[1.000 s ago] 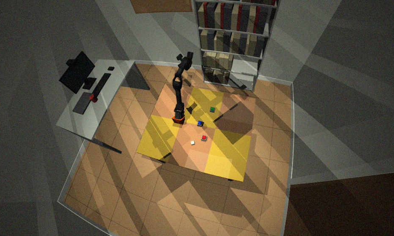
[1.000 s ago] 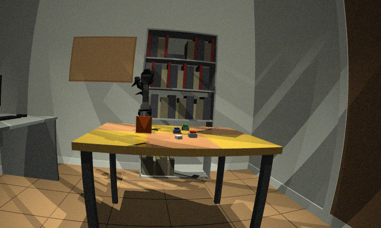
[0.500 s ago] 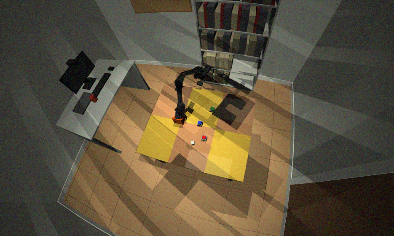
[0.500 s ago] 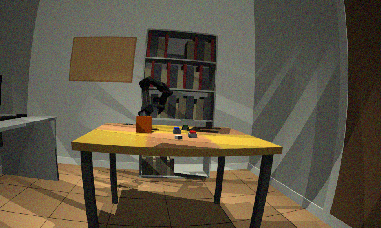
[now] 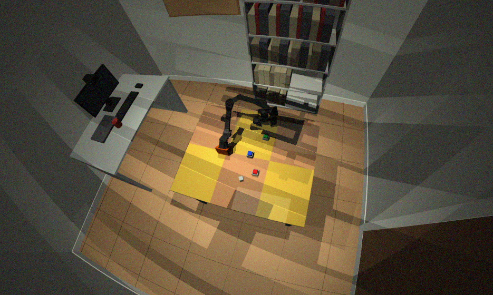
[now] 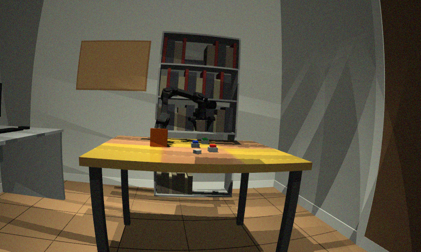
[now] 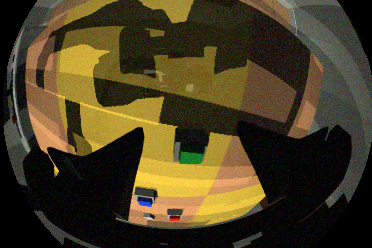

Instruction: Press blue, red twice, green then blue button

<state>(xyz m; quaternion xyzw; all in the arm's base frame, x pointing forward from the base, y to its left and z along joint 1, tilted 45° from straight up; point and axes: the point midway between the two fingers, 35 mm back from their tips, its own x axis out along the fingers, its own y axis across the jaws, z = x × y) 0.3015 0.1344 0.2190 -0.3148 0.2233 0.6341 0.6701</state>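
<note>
My gripper tip is now 25 cm to the left of the blue button, 9 cm past it and 5 cm above it. Also, from my gripper tip: green button (7 cm to the right, 5 cm below, 1 cm ahead); then small white block (46 cm to the right, 11 cm behind, 7 cm below); then red button (39 cm to the right, 5 cm below, 1 cm behind).
</note>
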